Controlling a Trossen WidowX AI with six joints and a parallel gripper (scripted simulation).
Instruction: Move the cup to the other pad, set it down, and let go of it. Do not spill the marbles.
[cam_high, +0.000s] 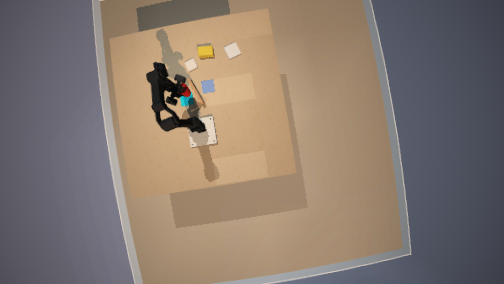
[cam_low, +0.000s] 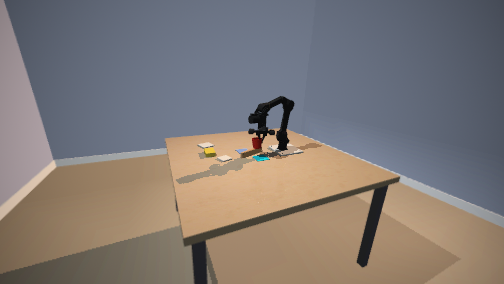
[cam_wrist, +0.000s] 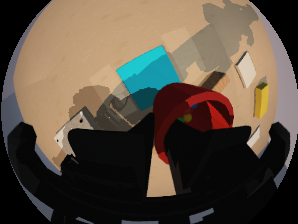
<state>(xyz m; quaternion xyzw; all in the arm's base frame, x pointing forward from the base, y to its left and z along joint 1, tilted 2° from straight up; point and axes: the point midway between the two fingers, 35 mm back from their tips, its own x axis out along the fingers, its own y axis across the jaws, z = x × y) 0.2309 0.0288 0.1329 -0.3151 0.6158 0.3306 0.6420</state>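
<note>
Right now my gripper tip is 1 cm short of the cyan pad, 2 cm to the right of it and 11 cm above it. Round my gripper tip: wooden bar 4 cm ahead, 7 cm to the right, 10 cm below; then light blue pad 6 cm ahead, 16 cm to the right, 11 cm below; then red cup 2 cm ahead, 2 cm to the right.
</note>
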